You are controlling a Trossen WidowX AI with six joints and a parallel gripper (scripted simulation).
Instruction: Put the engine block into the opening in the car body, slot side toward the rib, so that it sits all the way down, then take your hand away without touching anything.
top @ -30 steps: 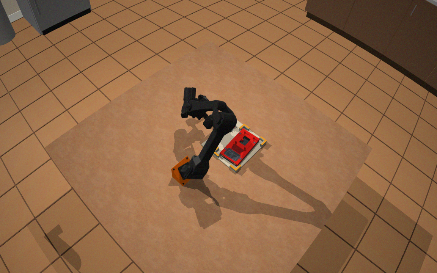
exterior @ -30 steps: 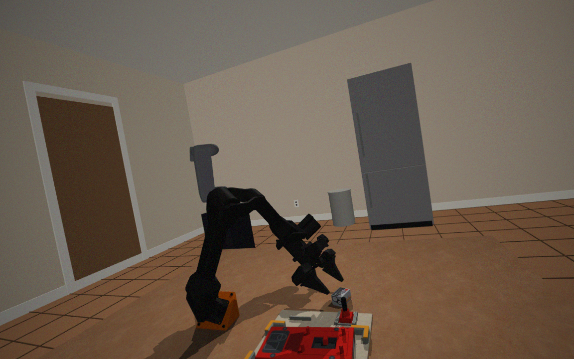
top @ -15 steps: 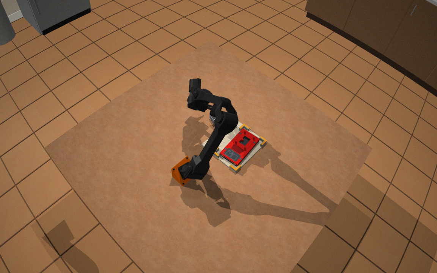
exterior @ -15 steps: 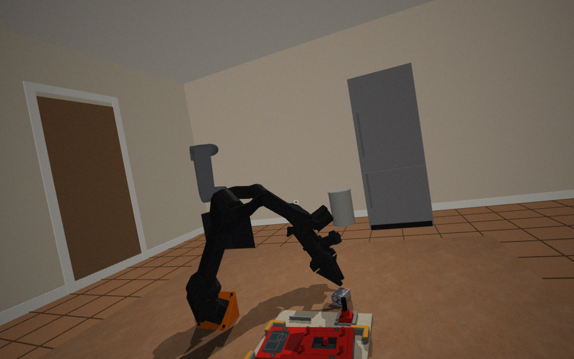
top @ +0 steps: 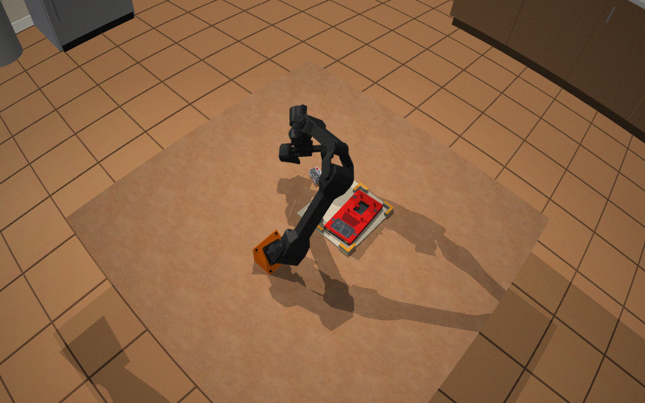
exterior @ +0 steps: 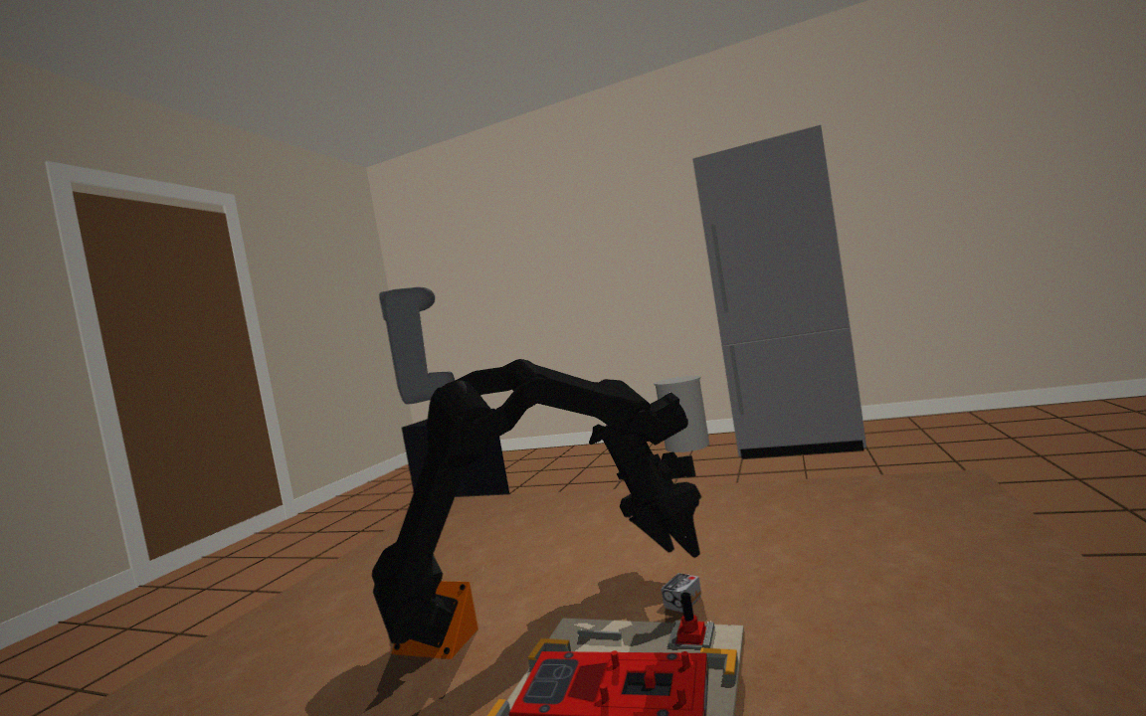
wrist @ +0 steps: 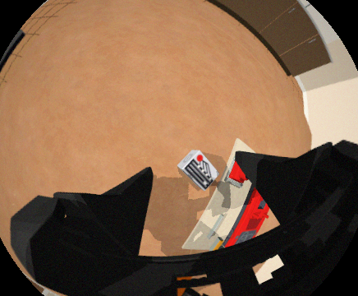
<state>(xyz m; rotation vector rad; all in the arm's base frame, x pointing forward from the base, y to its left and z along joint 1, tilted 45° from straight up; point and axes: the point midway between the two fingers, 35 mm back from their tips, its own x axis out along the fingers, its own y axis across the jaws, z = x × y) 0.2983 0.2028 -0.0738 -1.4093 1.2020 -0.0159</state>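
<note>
My gripper tip is now 1 cm past the grey engine block, 3 cm to the left of it and 5 cm above it.
</note>
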